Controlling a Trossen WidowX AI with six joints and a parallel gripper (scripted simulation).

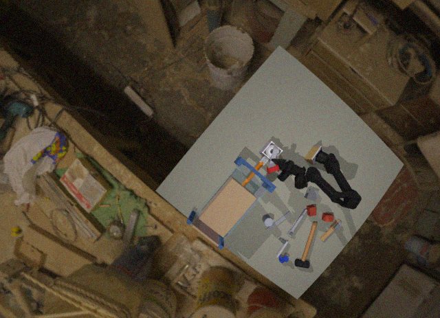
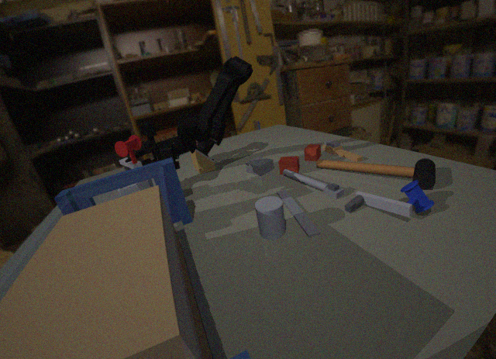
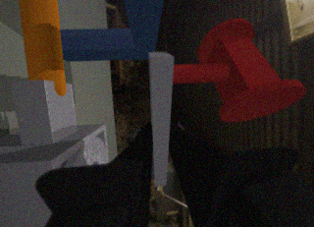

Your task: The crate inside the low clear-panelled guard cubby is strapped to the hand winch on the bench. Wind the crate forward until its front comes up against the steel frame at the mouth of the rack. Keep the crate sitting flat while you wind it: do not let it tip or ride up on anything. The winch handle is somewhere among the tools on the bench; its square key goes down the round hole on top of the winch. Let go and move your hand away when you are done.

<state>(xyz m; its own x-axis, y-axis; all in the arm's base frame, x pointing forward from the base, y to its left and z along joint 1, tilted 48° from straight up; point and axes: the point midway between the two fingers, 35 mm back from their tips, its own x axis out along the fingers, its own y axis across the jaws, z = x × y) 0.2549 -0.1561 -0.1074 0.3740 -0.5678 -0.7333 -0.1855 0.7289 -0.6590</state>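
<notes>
My gripper tip is now 4 cm below the red knob, 4 cm short of it and 3 cm to the right of it. Round my gripper tip: grey winch (12 cm below, 6 cm behind, 2 cm to the right); blue steel frame (11 cm ahead, 5 cm below, 1 cm to the left); red-knobbed handle (2 cm to the left, 1 cm ahead, 1 cm above).
</notes>
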